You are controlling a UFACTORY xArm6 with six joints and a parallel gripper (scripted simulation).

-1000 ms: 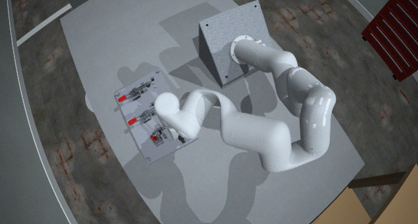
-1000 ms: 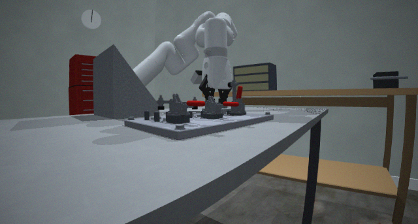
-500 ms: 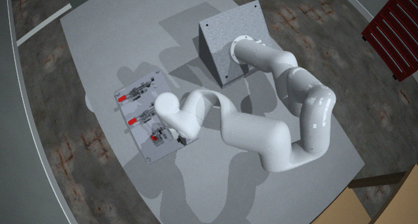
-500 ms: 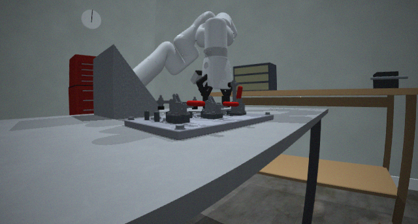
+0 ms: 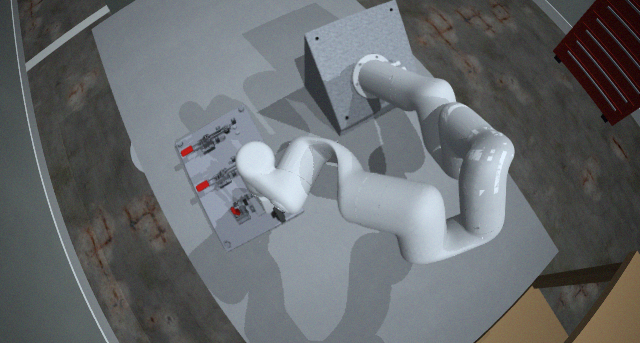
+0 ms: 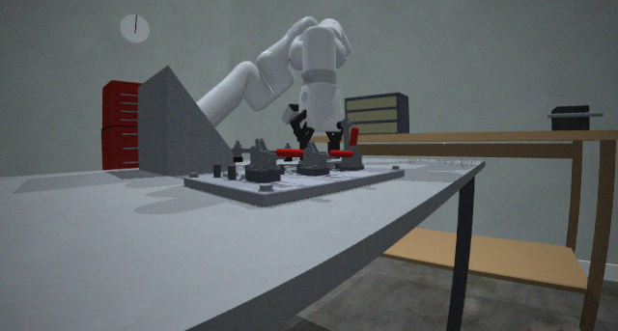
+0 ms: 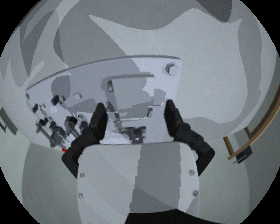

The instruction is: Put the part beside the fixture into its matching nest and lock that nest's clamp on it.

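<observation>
My hand is 2 cm above the grey part. Round my hand: grey fixture plate 5 cm ahead, 11 cm to the right, 4 cm below.
</observation>
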